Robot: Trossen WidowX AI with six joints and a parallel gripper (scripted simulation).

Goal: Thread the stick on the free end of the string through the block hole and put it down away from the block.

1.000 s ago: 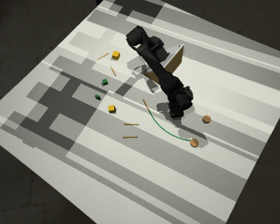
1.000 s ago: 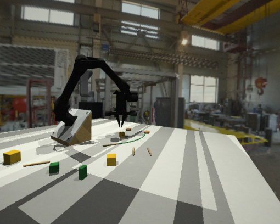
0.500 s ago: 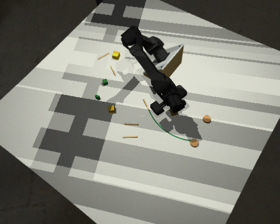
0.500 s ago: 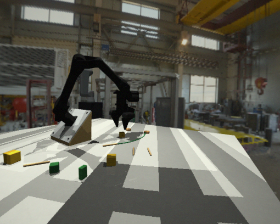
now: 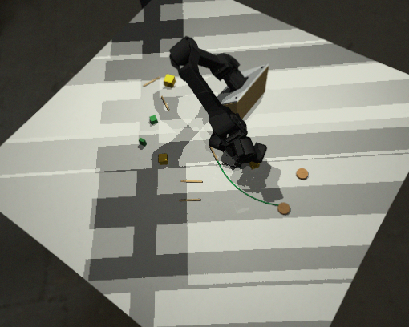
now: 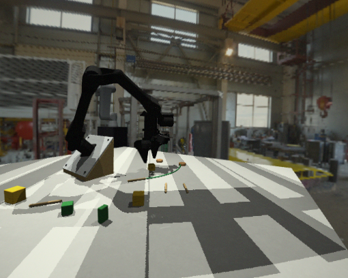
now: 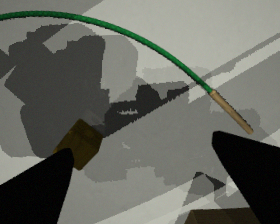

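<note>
Now: the thin wooden stick 90 mm to the right of my gripper tip, 60 mm below it and 10 mm ahead of it. Also, from my gripper tip: yellow-brown block 410 mm to the right, 200 mm behind, 40 mm below; then green cube 370 mm to the right, 50 mm below, 10 mm behind; then round wooden button 220 mm to the left, 80 mm ahead, 50 mm below.
</note>
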